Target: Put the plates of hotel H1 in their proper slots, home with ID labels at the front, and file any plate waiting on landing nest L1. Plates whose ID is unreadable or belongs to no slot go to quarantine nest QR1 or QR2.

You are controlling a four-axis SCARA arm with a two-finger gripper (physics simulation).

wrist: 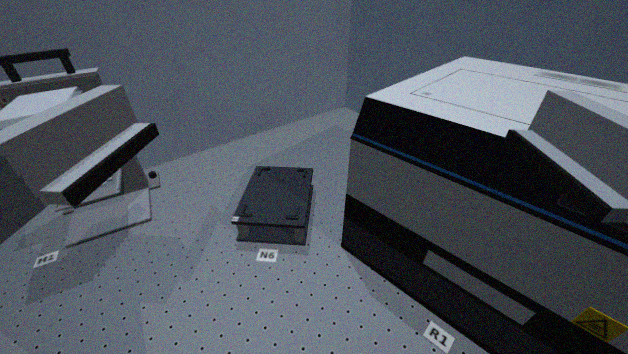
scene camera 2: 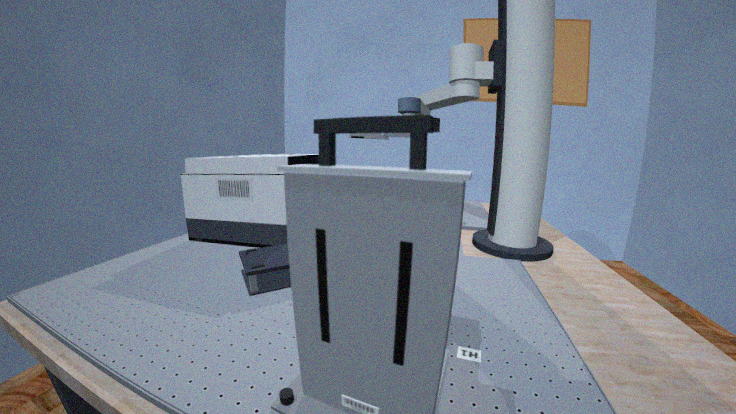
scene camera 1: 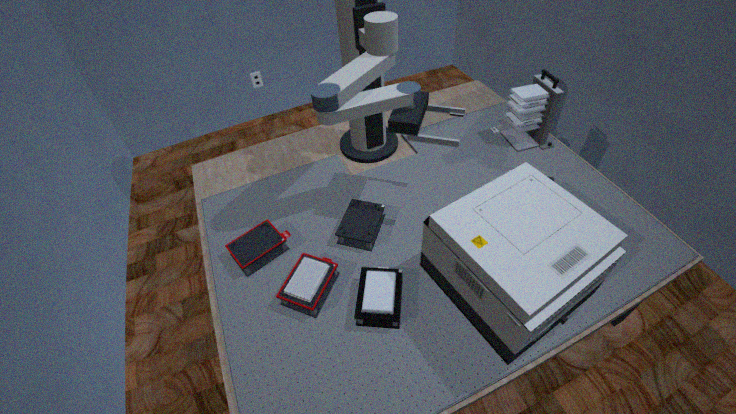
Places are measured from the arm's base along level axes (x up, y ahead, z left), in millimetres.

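Pixels of known places: gripper, fingertip midpoint: [wrist: 327, 110] [scene camera 2: 364, 133] [scene camera 1: 461, 126]; arm's base, origin of the base link: [scene camera 2: 511, 246] [scene camera 1: 369, 144].
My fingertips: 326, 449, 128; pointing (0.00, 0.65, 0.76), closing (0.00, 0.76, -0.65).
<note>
Ahead of a thing's pixels: the offset from my fingertips to its middle, as dx, dy, dz. "spot": to the spot under its first point.
Hotel H1 @[-168, -164, +480] [scene camera 1: 553, 115] [scene camera 2: 368, 288] stands at the back right and holds a stack of several white plates @[-112, -169, +440] [scene camera 1: 527, 105]; their ID labels are not readable. In the wrist view, my left finger hides most of the stack. My gripper [scene camera 1: 460, 126] [wrist: 327, 110] is open and empty, raised above the table beside the column, apart from the hotel. One white plate @[-256, +125, -572] [scene camera 1: 308, 279] sits on a red-rimmed nest @[spot: -263, +144, -654] [scene camera 1: 282, 295]; another white plate @[-256, +253, -401] [scene camera 1: 379, 291] sits on a black nest @[-283, +253, -401] [scene camera 1: 379, 320]. A second red-rimmed nest @[-285, -81, -687] [scene camera 1: 257, 244] is bare. Labels of these nests are not readable.
A bare dark nest @[-283, -20, -342] [scene camera 1: 360, 221] stands mid-table. Another bare nest @[-285, +105, +262] [wrist: 275, 195] [scene camera 2: 267, 267], labelled N6, stands between the hotel and the big white device @[-187, +355, -31] [scene camera 1: 514, 226] [scene camera 2: 231, 203] [wrist: 420, 175] marked R1. The hotel's black handle @[spot: -28, -165, +525] [scene camera 2: 375, 124] rises above its top.
</note>
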